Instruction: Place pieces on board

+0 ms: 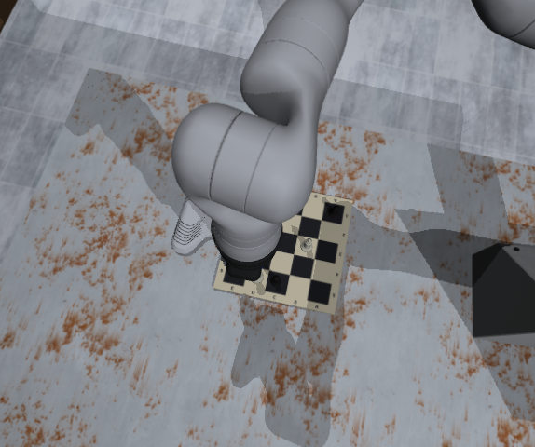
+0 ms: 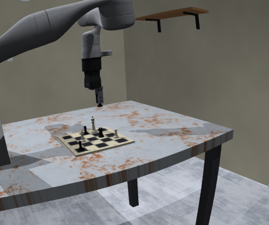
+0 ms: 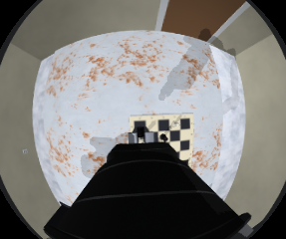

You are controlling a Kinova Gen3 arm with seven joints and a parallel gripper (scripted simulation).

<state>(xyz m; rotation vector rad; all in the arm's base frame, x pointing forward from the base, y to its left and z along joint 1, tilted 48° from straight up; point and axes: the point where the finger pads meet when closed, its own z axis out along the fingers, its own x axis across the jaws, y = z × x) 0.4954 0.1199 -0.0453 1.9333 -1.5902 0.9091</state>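
Now: the chessboard 13 cm below my hand, 8 cm to the right of it and 7 cm behind it. Round my hand: white pawn: 11 cm to the right, 11 cm below, 1 cm ahead; white bishop: 11 cm behind, 10 cm below, 9 cm to the right; black bishop: 1 cm below.
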